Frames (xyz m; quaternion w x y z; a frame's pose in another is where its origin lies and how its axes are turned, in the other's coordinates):
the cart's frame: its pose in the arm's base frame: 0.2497 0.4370 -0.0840 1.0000 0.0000 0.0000 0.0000
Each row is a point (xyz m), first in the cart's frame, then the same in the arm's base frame.
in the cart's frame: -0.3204 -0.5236 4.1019
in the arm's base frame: -0.0707 -0.0866 4.0179
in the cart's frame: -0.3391 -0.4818 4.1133
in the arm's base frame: -0.0894 -0.0448 4.0293
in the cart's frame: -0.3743 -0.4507 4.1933
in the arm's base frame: -0.1246 -0.0137 4.1093
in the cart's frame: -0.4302 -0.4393 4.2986
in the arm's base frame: -0.1805 -0.0023 4.2146
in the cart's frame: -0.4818 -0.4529 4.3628
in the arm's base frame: -0.2321 -0.0159 4.2788
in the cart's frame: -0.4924 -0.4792 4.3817
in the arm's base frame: -0.2427 -0.0422 4.2977
